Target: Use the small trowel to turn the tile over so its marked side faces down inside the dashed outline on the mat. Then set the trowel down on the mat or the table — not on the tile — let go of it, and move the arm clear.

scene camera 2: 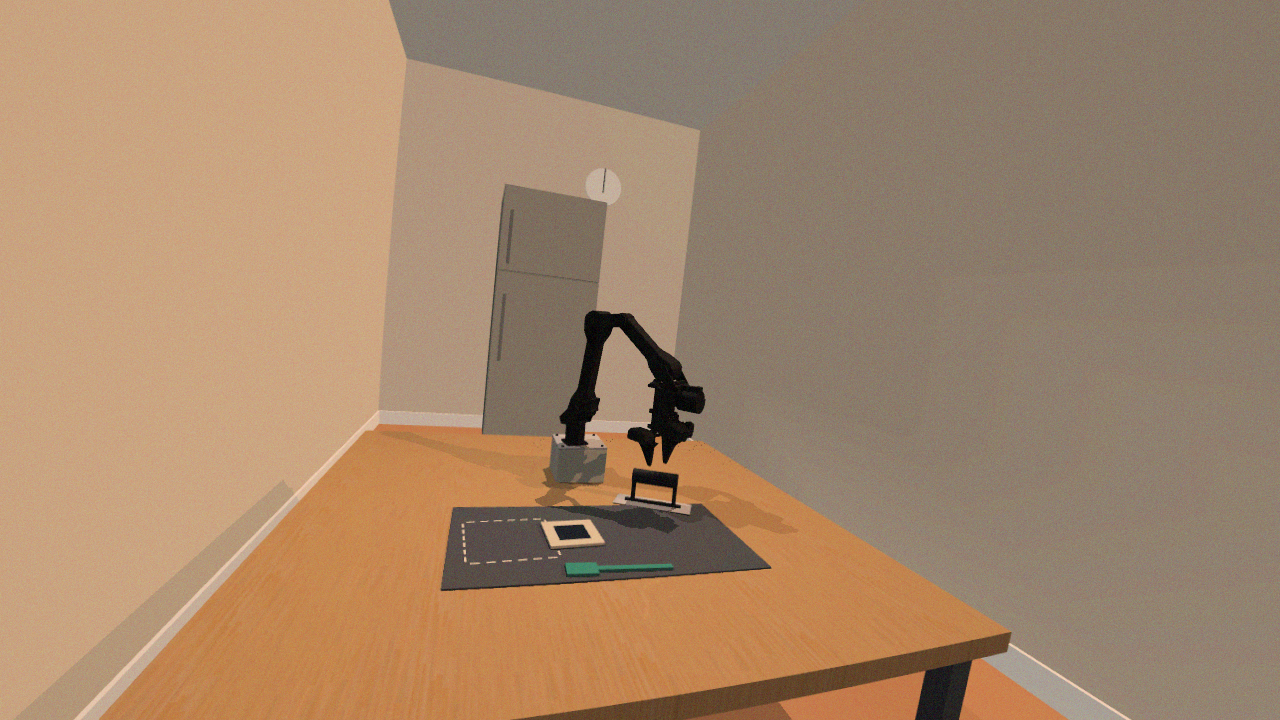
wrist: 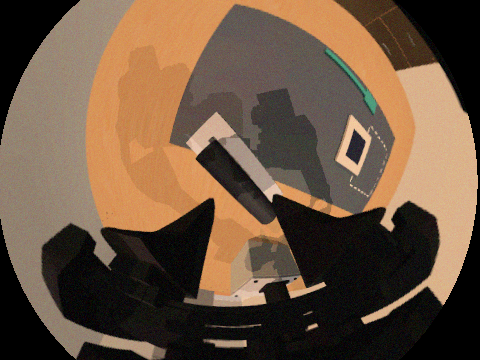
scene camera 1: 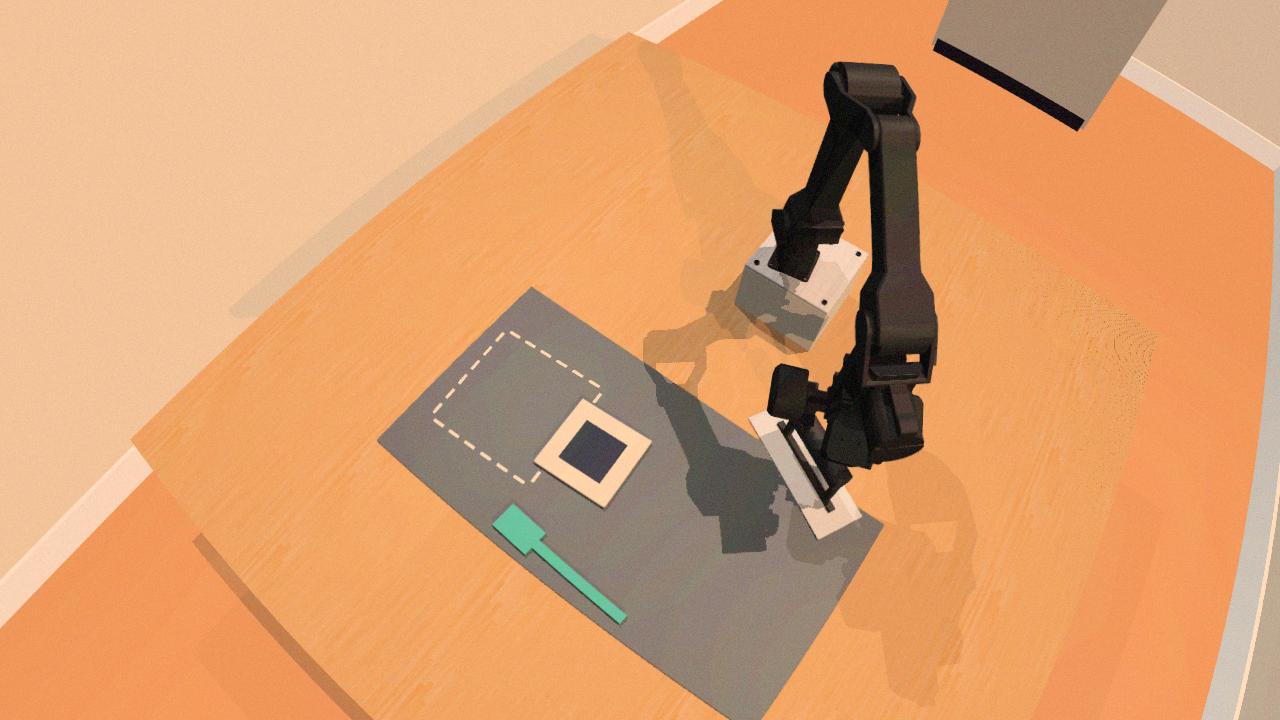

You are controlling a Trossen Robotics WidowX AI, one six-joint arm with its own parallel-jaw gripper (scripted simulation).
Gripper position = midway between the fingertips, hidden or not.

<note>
The gripper (scene camera 1: 827, 434) is open, with nothing in its grasp. Also in view: a green flat tool (scene camera 1: 524, 534) and a grey mat (scene camera 1: 725, 585).
The green flat tool shows as well in scene camera 2 (scene camera 2: 572, 569). The gripper is seen too in scene camera 2 (scene camera 2: 657, 464) and in the wrist view (wrist: 243, 200). The grey mat also shows in scene camera 2 (scene camera 2: 699, 542) and in the wrist view (wrist: 271, 81).
</note>
